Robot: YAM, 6 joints.
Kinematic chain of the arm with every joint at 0, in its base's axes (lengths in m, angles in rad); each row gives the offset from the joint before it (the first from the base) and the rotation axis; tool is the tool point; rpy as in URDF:
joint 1: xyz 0 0 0.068 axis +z
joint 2: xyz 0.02 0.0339 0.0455 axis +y
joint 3: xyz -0.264 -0.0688 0 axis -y
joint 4: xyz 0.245 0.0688 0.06 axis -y
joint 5: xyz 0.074 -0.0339 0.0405 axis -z
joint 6: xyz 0.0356 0 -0.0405 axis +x
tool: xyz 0 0 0 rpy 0 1.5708 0
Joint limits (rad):
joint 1: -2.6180..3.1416
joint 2: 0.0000..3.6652
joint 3: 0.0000..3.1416
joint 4: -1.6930..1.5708
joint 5: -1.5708..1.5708
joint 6: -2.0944..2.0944
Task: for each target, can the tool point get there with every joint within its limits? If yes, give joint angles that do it. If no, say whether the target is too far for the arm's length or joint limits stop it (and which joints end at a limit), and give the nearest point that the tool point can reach.
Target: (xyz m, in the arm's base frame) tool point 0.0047 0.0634 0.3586
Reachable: yes | joints 0.9310 0.3266 0.4578 0.8248 -1.2780 -0.5569
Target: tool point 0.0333 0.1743 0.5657
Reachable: yes | joints 1.5550 1.1495 1.7097 -0.2259 1.0334 1.7447
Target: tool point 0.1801 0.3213 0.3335
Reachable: yes | joints 0.9692 1.6124 1.2529 0.1996 -1.2138 0.1161
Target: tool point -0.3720 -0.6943 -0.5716
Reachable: no: too far | nearest point -0.2367 -0.4418 -0.2776 | short by 0.410 m
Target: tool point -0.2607 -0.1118 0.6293
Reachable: yes | joints 0.5239 0.9345 2.7699 0.0047 -1.2347 0.8115
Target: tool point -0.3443 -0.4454 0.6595
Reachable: no: too far | nearest point -0.2821 -0.3650 0.5573 | short by 0.144 m
